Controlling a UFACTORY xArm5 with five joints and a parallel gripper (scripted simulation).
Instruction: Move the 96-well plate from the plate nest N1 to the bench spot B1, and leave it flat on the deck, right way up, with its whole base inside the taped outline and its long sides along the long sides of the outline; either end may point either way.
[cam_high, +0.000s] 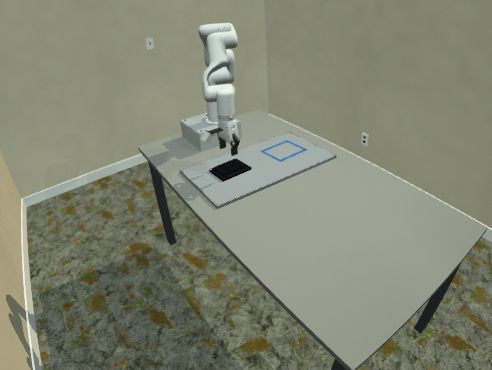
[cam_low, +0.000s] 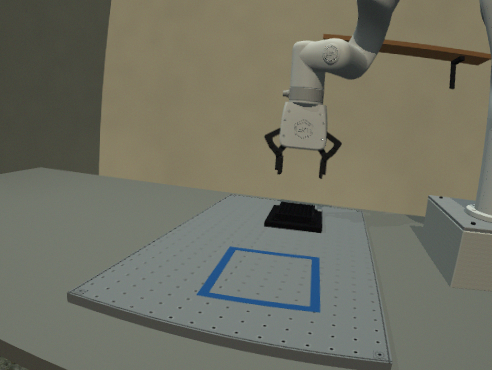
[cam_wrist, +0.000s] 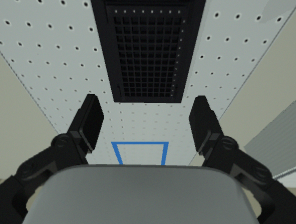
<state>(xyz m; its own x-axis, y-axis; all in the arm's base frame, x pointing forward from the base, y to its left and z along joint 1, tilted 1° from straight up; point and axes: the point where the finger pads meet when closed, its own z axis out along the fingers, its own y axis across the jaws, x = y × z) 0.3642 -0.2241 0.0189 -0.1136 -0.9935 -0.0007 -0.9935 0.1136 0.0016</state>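
Now: hand 9 cm above the black 96-well plate. The rest, counted from my hand: black plate nest: 11 cm below.
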